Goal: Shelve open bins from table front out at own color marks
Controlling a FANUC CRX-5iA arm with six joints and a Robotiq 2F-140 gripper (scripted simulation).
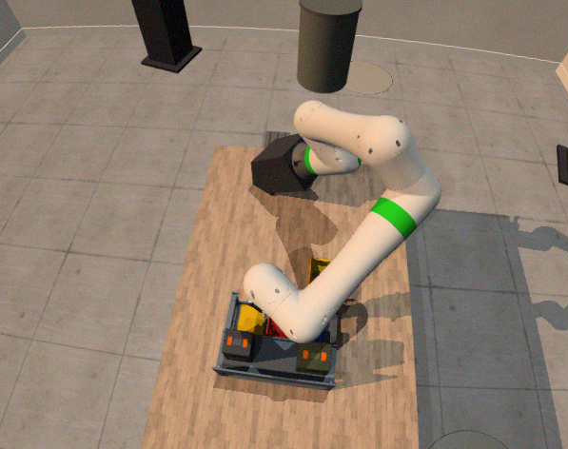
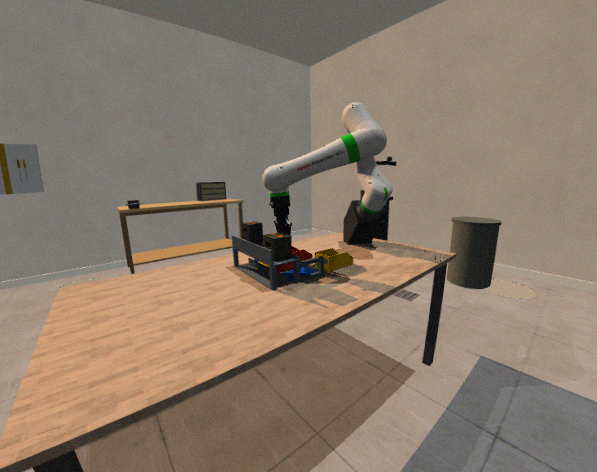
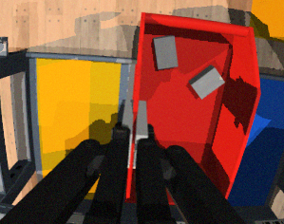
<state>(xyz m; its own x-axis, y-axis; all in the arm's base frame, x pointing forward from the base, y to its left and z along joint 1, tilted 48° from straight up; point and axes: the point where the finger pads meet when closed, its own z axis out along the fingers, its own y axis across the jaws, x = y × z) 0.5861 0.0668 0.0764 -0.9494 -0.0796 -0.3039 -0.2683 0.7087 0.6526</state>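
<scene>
Right now the red bin is 4 cm to the left of my hand, 4 cm below it and 2 cm behind it. From my hand the other things lie so: blue-marked place: 16 cm to the left, 8 cm below; red mark: 8 cm below, 6 cm to the left, 4 cm ahead; yellow mark: 8 cm below, 7 cm ahead, 5 cm to the right.
</scene>
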